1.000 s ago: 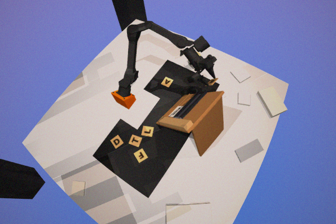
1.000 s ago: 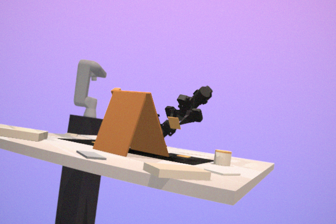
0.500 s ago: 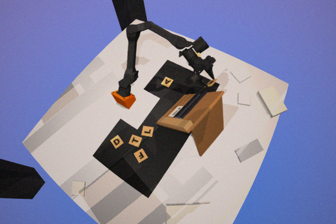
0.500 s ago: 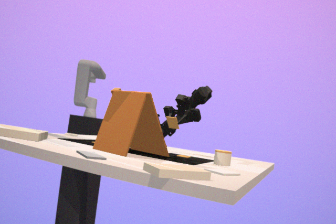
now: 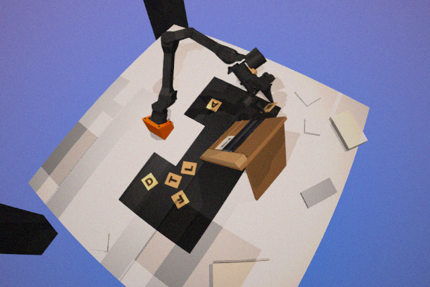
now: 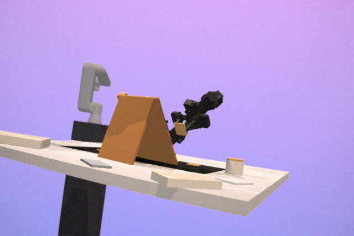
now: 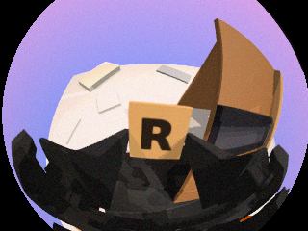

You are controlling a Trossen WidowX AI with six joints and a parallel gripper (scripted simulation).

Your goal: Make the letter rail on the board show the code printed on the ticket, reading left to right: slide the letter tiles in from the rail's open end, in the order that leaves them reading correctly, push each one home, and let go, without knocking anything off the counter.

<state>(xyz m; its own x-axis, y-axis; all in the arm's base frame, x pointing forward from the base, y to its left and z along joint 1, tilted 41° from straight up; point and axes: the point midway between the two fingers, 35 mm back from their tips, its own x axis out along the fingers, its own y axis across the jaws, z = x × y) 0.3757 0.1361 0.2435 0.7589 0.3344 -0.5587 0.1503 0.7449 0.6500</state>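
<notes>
Now: the white ticket 190 mm to the right of my gripper tip, 80 mm below it and 80 mm behind it. The rest, counted from my gripper tip: grey slab 350 mm ahead, 160 mm below, 140 mm to the right.
</notes>
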